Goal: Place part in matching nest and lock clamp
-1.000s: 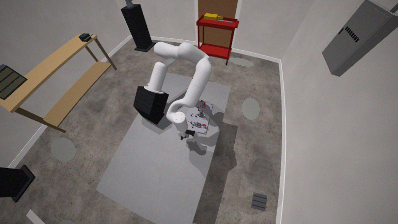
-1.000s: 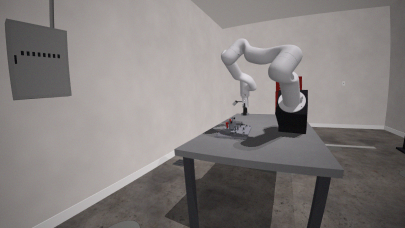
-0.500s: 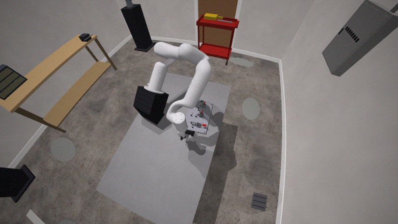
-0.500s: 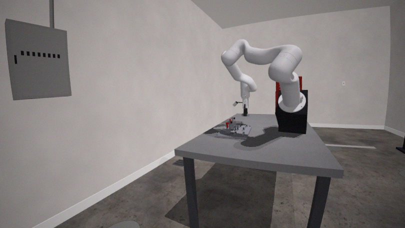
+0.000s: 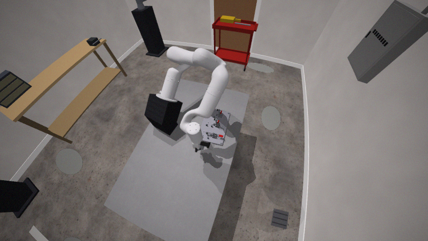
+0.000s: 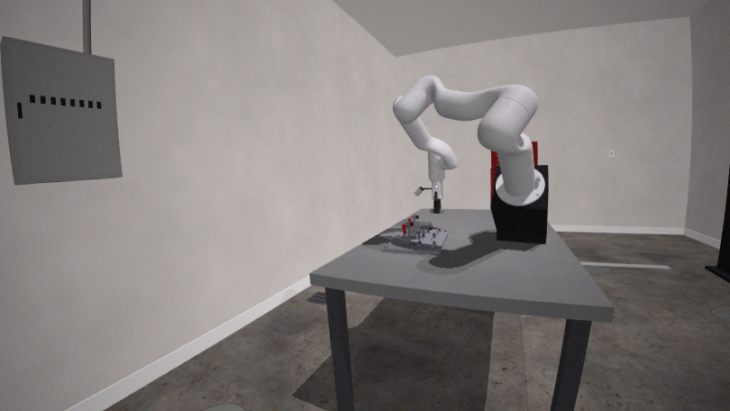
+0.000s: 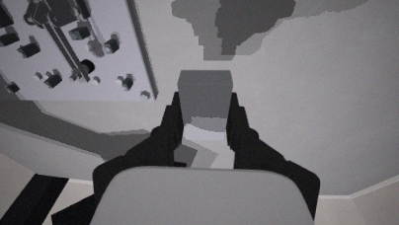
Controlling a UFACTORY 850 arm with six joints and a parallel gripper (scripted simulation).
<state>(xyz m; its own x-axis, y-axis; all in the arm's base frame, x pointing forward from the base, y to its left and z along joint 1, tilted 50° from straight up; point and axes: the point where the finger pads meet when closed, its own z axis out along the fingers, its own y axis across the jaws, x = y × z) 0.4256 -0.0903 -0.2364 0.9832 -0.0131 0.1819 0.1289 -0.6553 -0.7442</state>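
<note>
The grey fixture plate is 270 mm to the left of my hand, 100 mm below it and 20 mm ahead of it. The rest, counted from my hand: grey block part 10 mm below.
</note>
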